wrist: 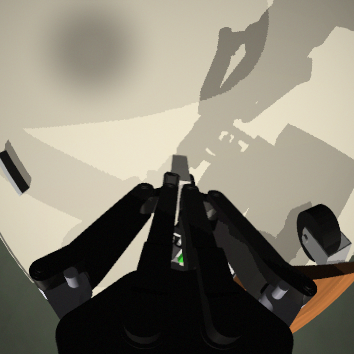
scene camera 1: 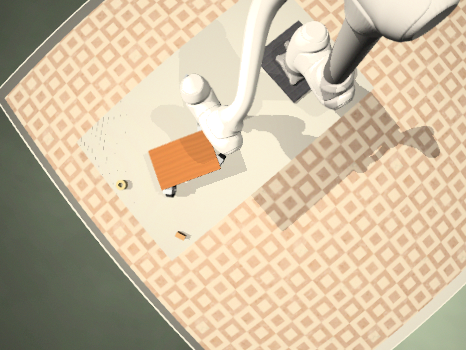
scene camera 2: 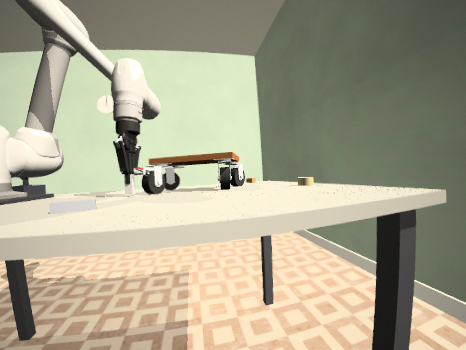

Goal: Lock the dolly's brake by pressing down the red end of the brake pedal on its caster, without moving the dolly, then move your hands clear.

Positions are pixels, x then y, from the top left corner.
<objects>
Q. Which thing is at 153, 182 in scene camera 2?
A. A dolly.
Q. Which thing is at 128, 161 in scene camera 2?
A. My gripper.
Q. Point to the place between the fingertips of my gripper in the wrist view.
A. At 177, 166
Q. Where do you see a dolly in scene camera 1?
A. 192, 156
</objects>
